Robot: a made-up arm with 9 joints.
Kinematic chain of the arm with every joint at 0, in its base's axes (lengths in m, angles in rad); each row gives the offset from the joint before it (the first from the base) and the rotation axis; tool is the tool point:
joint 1: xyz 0 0 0.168 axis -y
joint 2: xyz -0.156 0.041 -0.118 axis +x
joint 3: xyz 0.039 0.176 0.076 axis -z
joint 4: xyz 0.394 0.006 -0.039 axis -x
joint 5: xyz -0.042 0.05 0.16 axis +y
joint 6: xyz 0.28 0 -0.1 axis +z
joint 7: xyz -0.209 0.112 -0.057 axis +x
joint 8: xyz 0.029 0 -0.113 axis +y
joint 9: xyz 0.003 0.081 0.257 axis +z
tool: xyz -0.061 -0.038 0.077
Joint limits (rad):
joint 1: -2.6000..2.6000
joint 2: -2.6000..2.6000
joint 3: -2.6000..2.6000
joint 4: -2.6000..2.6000
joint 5: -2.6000..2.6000
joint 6: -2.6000..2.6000
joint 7: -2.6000..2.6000
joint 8: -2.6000..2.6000
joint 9: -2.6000..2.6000
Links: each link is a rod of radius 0.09 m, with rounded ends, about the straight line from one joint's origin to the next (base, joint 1, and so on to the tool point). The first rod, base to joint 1, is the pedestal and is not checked.
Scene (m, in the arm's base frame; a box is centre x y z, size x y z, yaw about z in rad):
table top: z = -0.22
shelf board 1: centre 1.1 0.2 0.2 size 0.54 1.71 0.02 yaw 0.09
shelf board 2: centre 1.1 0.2 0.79 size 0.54 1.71 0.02 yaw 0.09
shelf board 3: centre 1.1 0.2 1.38 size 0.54 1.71 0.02 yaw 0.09
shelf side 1: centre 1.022 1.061 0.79 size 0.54 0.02 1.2 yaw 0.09
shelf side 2: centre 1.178 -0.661 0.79 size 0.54 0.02 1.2 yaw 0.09
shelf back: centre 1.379 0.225 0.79 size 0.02 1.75 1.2 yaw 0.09
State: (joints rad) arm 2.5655 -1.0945 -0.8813 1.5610 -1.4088 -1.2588 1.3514 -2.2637 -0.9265
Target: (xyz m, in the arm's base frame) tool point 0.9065 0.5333 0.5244
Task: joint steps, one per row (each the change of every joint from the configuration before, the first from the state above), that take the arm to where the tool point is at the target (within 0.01 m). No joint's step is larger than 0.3 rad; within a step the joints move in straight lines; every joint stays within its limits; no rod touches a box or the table.
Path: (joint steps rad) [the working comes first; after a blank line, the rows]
Joints at the target: 2.3387 -0.4881 -0.8693 1.2796 -1.5898 -0.8327 1.8319 -2.0414 -1.0200
Straight joint move there: touches shelf board 2.

1: 0.0173 0.1301 0.0836 0.0501 0.0000 0.2329 0.0793 0.1483 -0.0179
2: 0.0172 0.1301 0.0836 0.0501 0.0001 0.2329 0.0793 0.1482 -0.0179
3: -0.0850 0.2199 -0.0270 -0.1297 -0.0585 0.1390 0.2052 0.0427 -0.0438
4: -0.0850 0.2199 -0.0270 -0.1297 -0.0586 0.1390 0.2052 0.0426 -0.0437
5: -0.0850 0.2199 -0.0270 -0.1298 -0.0585 0.1390 0.2052 0.0426 -0.0437
6: -0.0031 -0.1568 -0.0371 0.0038 -0.0027 -0.2284 -0.1468 -0.1010 0.0367
7: -0.0032 -0.1567 -0.0371 0.0038 -0.0028 -0.2283 -0.1469 -0.1011 0.0368

